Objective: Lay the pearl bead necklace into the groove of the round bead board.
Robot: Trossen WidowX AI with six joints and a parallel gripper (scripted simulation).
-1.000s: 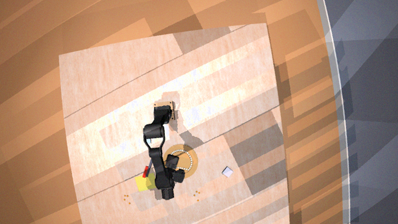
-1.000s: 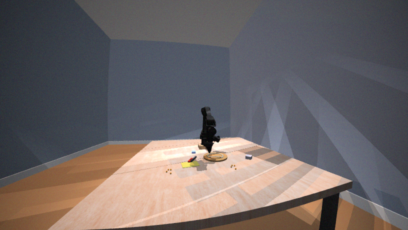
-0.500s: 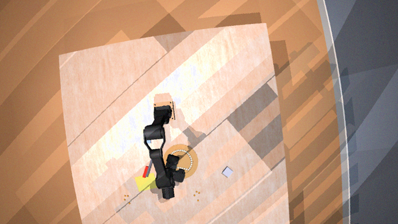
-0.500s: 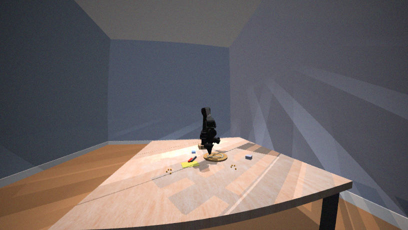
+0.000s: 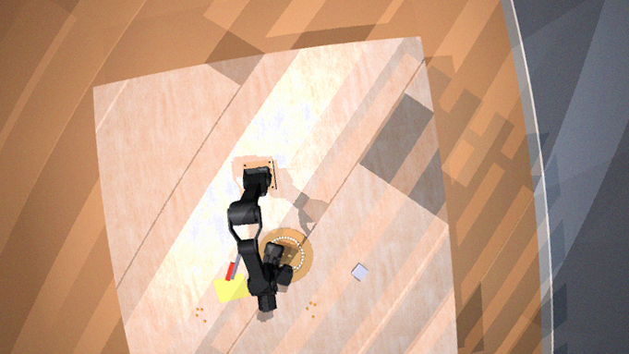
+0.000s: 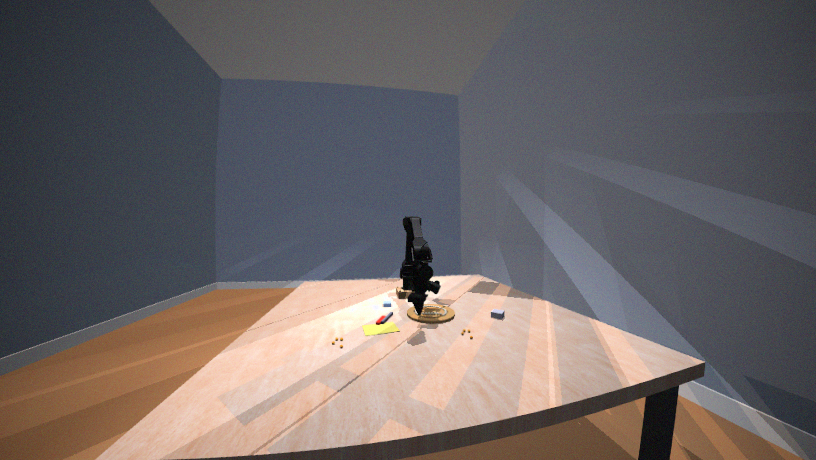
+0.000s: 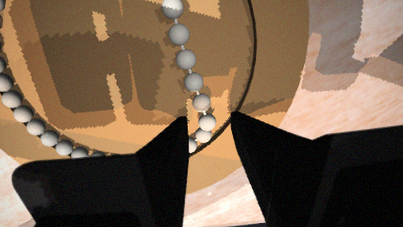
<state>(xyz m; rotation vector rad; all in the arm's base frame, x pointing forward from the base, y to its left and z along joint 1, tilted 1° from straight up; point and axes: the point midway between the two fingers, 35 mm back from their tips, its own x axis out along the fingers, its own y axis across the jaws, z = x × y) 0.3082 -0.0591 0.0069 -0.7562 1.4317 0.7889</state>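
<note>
Right now the round bead board is 6 cm to the left of my gripper tip, 2 cm behind it and 1 cm below it. Round my gripper tip: blue block (19 cm behind, 9 cm to the right, 1 cm below); yellow note (18 cm to the right, 5 cm ahead, 2 cm below); red marker (14 cm to the right, 2 cm behind, 1 cm below).
</note>
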